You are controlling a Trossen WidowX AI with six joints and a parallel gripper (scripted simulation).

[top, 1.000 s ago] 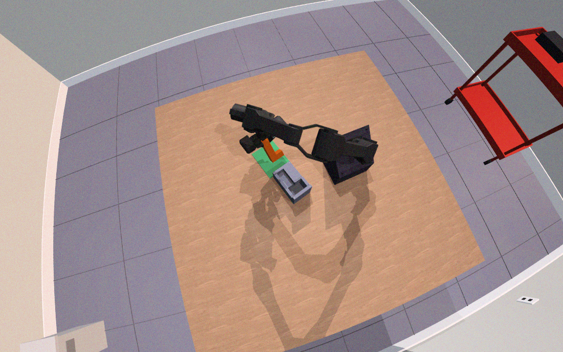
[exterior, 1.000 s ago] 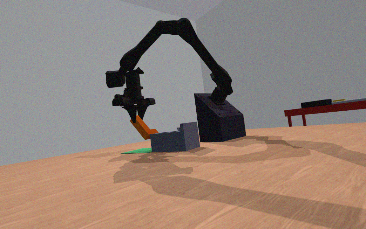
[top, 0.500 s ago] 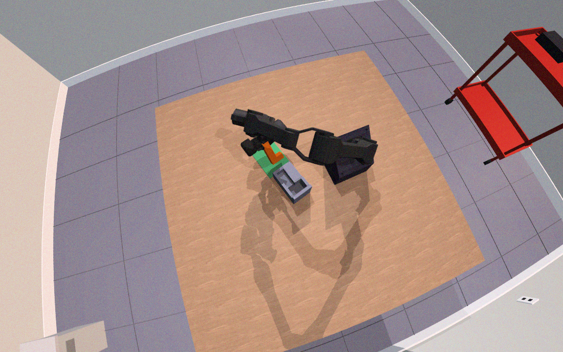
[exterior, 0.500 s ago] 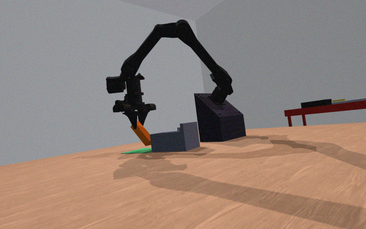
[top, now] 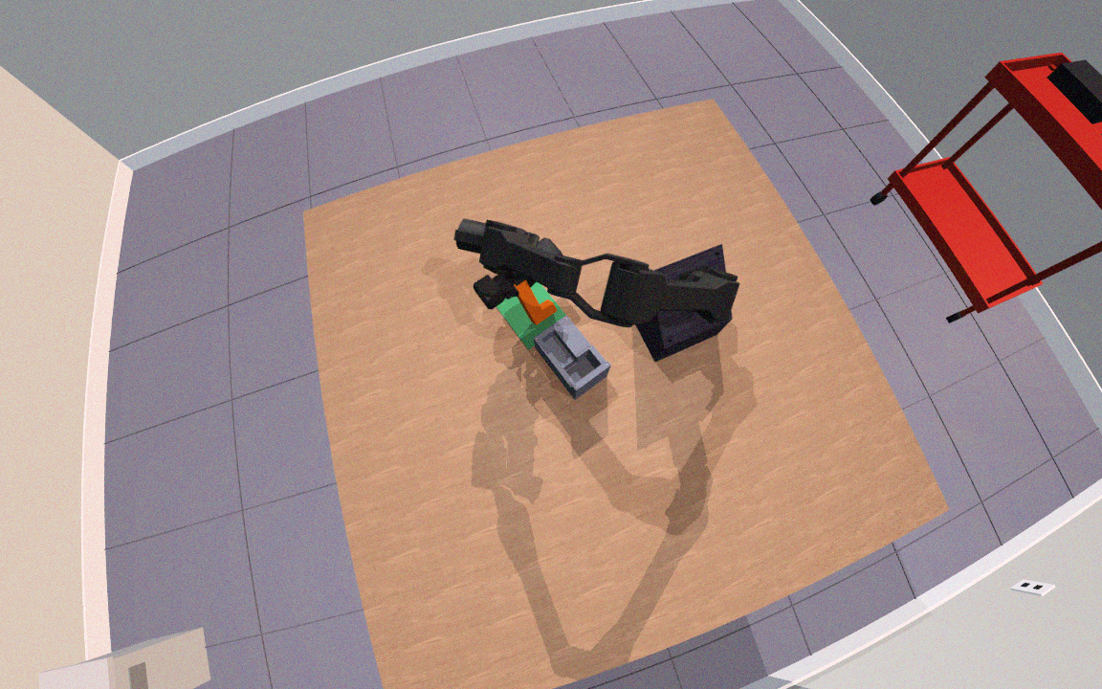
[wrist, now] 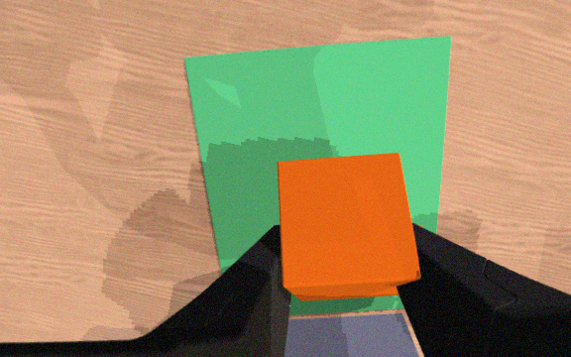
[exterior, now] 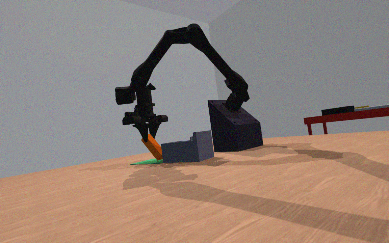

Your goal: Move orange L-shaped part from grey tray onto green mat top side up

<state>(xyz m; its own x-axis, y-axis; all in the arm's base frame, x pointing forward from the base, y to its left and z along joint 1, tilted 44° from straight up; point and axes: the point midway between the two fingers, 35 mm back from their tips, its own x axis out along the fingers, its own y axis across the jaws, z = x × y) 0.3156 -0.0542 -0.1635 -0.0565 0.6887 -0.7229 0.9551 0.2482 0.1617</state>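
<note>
My gripper tip is 2 cm past the orange L-shaped part, 2 cm to the right of it and 3 cm above it. Round my gripper tip: green mat: 1 cm behind, 2 cm to the left, 9 cm below.
</note>
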